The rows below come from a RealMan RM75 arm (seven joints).
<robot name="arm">
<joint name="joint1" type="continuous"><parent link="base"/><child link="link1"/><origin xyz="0 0 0.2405" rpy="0 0 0"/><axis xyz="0 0 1"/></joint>
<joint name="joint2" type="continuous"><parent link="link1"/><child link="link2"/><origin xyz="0 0 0" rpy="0 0 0"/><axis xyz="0 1 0"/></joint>
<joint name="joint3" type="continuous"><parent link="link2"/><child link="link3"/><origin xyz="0 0 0.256" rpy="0 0 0"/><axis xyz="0 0 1"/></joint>
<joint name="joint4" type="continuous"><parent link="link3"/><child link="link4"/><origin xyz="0 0 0" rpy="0 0 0"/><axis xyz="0 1 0"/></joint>
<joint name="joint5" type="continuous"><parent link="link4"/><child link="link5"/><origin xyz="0 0 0.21" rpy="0 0 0"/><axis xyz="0 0 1"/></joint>
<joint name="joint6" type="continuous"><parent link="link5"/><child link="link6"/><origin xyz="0 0 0" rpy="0 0 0"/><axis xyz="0 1 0"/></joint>
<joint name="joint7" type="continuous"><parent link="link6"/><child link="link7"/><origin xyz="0 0 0.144" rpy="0 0 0"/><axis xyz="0 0 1"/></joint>
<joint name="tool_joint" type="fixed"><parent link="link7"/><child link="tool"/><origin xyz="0 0 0" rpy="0 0 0"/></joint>
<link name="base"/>
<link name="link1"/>
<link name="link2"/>
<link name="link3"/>
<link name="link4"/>
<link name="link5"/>
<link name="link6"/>
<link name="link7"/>
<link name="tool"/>
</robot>
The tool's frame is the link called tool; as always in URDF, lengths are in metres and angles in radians. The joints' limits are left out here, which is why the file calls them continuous.
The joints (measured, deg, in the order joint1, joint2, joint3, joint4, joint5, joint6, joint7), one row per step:
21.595, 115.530, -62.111, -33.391, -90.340, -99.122, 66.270
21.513, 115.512, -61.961, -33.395, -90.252, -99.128, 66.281
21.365, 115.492, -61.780, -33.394, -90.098, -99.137, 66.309
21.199, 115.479, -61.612, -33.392, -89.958, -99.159, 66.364
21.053, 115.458, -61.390, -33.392, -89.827, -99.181, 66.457
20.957, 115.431, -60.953, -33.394, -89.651, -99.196, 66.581
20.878, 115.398, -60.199, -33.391, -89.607, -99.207, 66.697
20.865, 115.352, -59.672, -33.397, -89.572, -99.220, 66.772
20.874, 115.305, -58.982, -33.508, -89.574, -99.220, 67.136
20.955, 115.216, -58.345, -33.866, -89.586, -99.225, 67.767
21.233, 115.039, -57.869, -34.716, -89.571, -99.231, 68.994
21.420, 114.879, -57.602, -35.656, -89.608, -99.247, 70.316
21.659, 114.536, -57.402, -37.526, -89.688, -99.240, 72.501
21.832, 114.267, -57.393, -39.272, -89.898, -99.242, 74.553
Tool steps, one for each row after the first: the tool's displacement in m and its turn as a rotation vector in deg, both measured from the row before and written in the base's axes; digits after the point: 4 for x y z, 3 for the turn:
0.0004, 0.0000, 0.0006, 0.179, 0.105, -0.160
0.0007, -0.0001, 0.0008, 0.233, 0.170, -0.262
0.0007, -0.0003, 0.0007, 0.187, 0.173, -0.286
0.0007, -0.0001, 0.0009, 0.207, 0.182, -0.315
0.0006, 0.0005, 0.0015, 0.406, 0.282, -0.388
0.0009, 0.0009, 0.0022, 0.596, 0.276, -0.491
0.0005, 0.0009, 0.0017, 0.433, 0.174, -0.286
0.0004, 0.0014, 0.0023, 0.428, 0.220, -0.471
-0.0002, 0.0021, 0.0029, 0.352, 0.137, -0.379
-0.0019, 0.0037, 0.0041, 0.150, -0.009, -0.177
-0.0018, 0.0030, 0.0036, -0.081, -0.106, -0.173
-0.0032, 0.0048, 0.0064, -0.126, -0.481, -0.041
-0.0031, 0.0036, 0.0050, -0.367, -0.571, -0.029

